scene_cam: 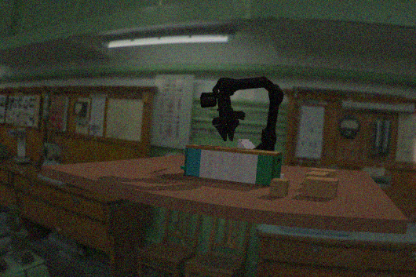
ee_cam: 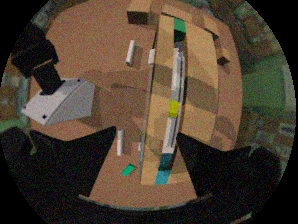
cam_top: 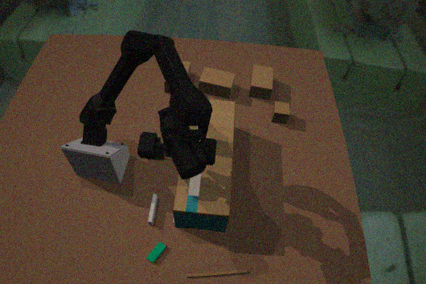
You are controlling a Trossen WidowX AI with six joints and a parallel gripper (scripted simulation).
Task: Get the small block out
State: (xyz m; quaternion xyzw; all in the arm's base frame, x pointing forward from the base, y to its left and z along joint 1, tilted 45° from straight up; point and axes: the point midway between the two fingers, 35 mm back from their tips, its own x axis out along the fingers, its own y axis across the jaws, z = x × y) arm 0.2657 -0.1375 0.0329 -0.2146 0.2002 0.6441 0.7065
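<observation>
The yellow block lies 50 mm ahead of my gripper tip, 30 mm to the left of it and 70 mm below it. From my gripper tip the other things lie so: thin stick (120 mm ahead, 260 mm to the right, 150 mm below); then green tile (50 mm behind, 220 mm to the right, 150 mm below); then long box (40 mm ahead, 60 mm to the left, 90 mm below).
</observation>
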